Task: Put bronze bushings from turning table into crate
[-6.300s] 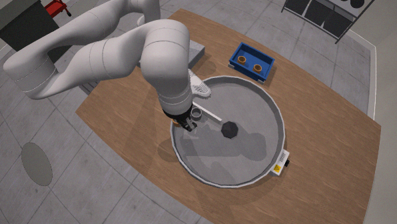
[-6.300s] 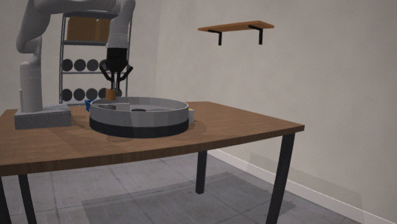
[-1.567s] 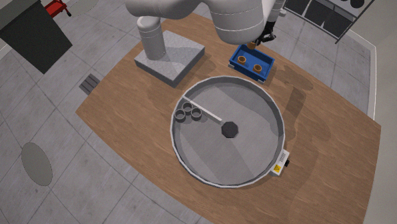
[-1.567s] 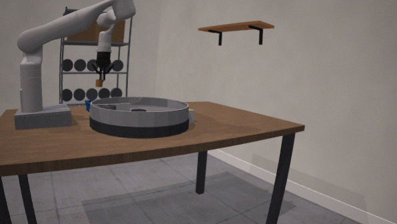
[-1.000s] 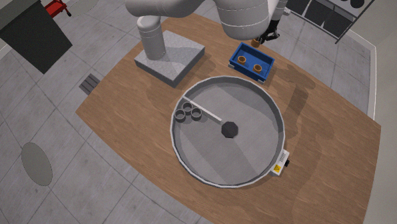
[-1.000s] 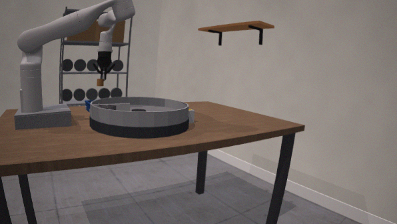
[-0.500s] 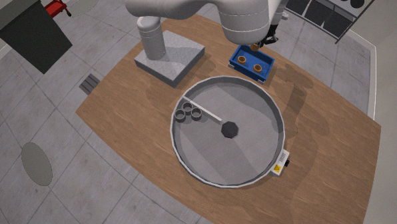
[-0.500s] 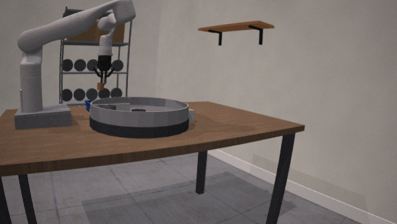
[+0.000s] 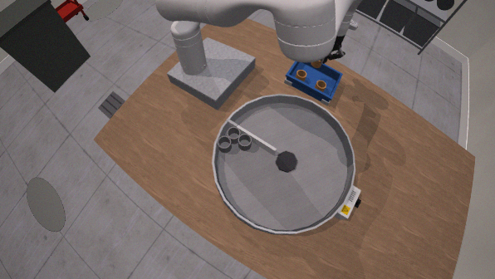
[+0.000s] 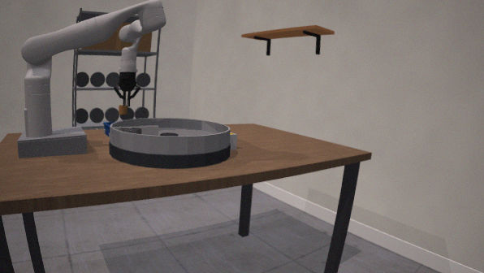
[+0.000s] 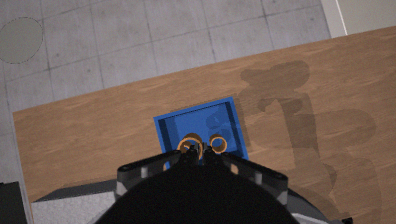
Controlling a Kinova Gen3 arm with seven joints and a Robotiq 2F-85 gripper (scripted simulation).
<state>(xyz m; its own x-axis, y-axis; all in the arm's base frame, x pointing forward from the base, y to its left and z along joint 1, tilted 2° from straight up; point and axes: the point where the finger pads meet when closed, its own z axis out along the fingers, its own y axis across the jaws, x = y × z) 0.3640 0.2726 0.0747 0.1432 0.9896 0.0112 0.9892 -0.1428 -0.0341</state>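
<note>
The blue crate is 120 mm below my hand. Round my hand: grey turning table: 350 mm to the right, 110 mm ahead, 90 mm below.
</note>
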